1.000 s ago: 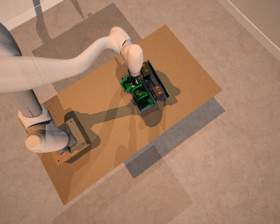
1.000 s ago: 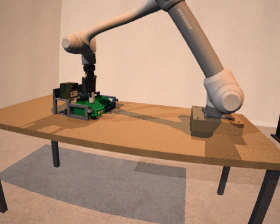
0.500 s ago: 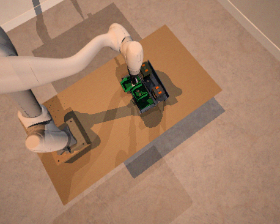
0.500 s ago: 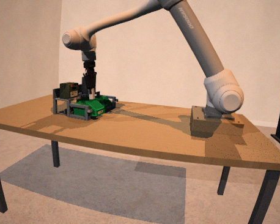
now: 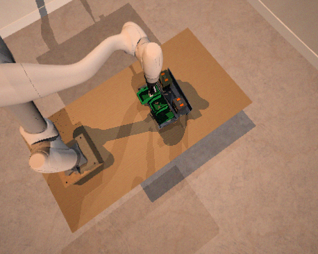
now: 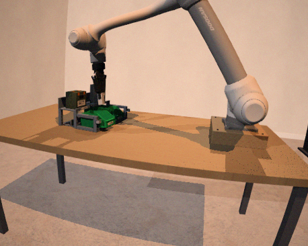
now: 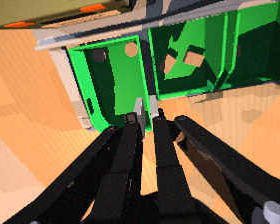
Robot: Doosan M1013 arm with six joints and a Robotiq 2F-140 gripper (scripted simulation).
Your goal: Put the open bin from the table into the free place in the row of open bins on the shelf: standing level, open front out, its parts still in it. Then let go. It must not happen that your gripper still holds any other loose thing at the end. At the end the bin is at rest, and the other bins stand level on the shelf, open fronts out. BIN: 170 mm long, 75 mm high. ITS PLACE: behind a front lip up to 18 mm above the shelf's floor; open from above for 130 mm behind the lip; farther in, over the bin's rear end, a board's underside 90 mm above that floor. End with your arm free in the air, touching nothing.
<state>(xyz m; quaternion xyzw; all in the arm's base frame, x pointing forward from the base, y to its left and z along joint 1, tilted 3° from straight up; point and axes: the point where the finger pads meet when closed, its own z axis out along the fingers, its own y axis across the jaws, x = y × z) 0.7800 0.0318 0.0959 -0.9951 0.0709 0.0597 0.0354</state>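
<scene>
Now: the shelf lip 6 cm behind my hand, 6 cm to the right of it and 15 cm below it.
</scene>
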